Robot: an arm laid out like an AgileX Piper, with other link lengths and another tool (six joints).
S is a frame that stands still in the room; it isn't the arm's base.
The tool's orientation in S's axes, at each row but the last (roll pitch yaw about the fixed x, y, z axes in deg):
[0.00 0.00 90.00]
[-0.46 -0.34 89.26]
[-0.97 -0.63 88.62]
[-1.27 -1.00 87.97]
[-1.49 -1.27 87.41]
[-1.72 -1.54 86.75]
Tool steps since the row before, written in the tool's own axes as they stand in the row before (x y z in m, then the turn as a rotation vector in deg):
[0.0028 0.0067 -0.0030 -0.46 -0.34 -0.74]
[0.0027 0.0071 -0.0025 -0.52 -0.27 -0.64]
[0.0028 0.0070 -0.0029 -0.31 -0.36 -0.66]
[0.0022 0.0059 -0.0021 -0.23 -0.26 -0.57]
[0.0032 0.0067 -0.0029 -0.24 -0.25 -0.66]
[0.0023 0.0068 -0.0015 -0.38 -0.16 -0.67]
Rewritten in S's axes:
[-0.0067 0.0028 -0.0030 0.34 -0.46 -0.74]
[-0.0070 0.0028 -0.0025 0.27 -0.52 -0.64]
[-0.0069 0.0030 -0.0030 0.36 -0.31 -0.66]
[-0.0058 0.0024 -0.0022 0.26 -0.23 -0.57]
[-0.0065 0.0036 -0.0030 0.26 -0.24 -0.66]
[-0.0066 0.0027 -0.0016 0.16 -0.37 -0.67]

